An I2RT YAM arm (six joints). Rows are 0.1 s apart.
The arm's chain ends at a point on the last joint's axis. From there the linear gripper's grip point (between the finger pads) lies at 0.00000 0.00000 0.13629 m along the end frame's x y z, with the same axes.
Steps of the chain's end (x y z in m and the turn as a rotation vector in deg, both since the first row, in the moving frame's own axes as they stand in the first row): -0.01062 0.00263 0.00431 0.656 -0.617 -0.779; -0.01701 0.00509 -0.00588 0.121 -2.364 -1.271; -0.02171 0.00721 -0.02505 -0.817 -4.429 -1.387; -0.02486 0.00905 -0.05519 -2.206 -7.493 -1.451; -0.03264 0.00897 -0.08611 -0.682 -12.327 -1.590; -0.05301 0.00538 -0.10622 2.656 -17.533 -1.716; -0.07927 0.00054 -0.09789 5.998 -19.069 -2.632; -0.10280 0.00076 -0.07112 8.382 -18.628 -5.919; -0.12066 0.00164 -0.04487 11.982 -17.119 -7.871; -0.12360 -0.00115 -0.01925 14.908 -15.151 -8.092; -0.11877 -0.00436 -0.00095 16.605 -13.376 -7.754
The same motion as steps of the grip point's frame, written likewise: -0.01210 0.00108 0.00429 0.656 -0.617 -0.779; -0.02263 0.00486 -0.00600 0.121 -2.364 -1.271; -0.03221 0.00928 -0.02547 -0.817 -4.429 -1.387; -0.04256 0.01451 -0.05645 -2.206 -7.493 -1.451; -0.06171 0.01098 -0.08926 -0.682 -12.327 -1.590; -0.09414 -0.00022 -0.11270 2.656 -17.533 -1.716; -0.12402 -0.01240 -0.10610 5.998 -19.069 -2.632; -0.14712 -0.01646 -0.07968 8.382 -18.628 -5.919; -0.16229 -0.02338 -0.05382 11.982 -17.119 -7.871; -0.16117 -0.03318 -0.02851 14.908 -15.151 -8.092; -0.15240 -0.04071 -0.01026 16.605 -13.376 -7.754
